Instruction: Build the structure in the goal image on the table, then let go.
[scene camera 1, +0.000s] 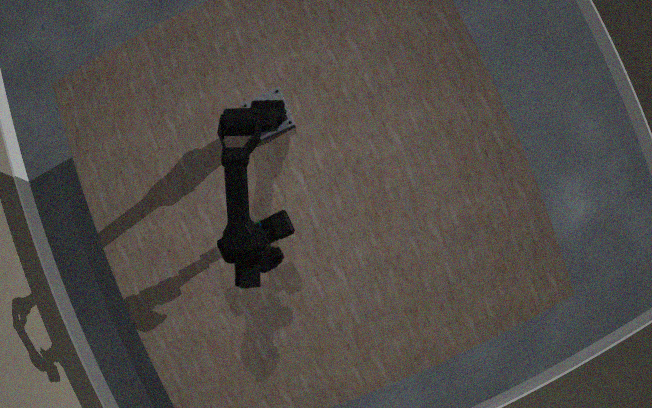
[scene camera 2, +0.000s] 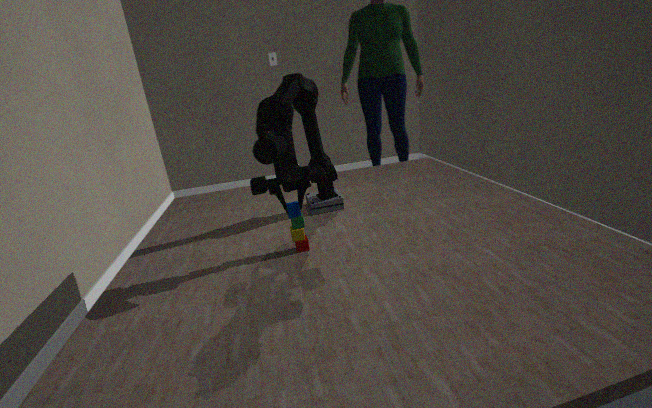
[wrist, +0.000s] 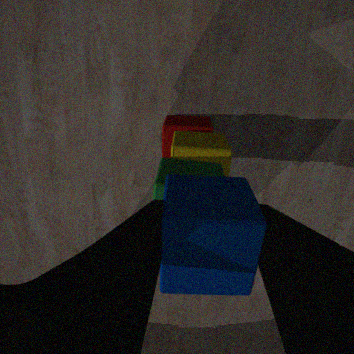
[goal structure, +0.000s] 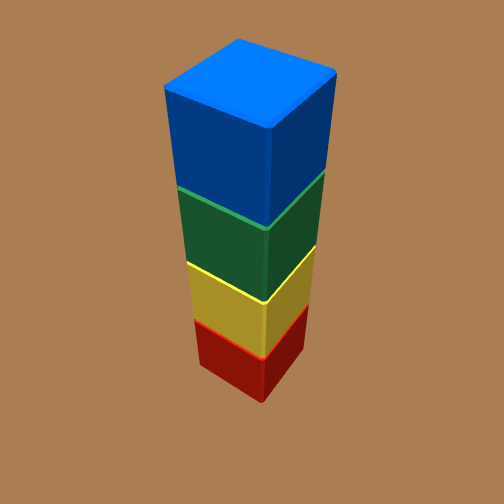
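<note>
A red cube (scene camera 2: 302, 244) (wrist: 187, 122) stands on the table at the base of a stack. A yellow cube (scene camera 2: 298, 235) (wrist: 201, 140) rests on it, shifted a little sideways. A green cube (scene camera 2: 298, 223) (wrist: 190, 167) sits on the yellow one, slightly offset the other way. My gripper (scene camera 2: 294, 207) (wrist: 208, 213) is shut on a blue cube (scene camera 2: 293, 210) (wrist: 212, 235), directly above the green cube. The blue cube's underside looks level with the green top; whether they touch cannot be told. In scene camera 1 the arm hides the cubes.
The arm's grey base plate (scene camera 1: 278, 95) (scene camera 2: 325, 204) stands on the wooden table top (scene camera 1: 400, 175) (scene camera 2: 425, 280), behind the stack in scene camera 2. Shadows of the arm cross the surface. A person in a green top (scene camera 2: 382, 42) stands by the back wall.
</note>
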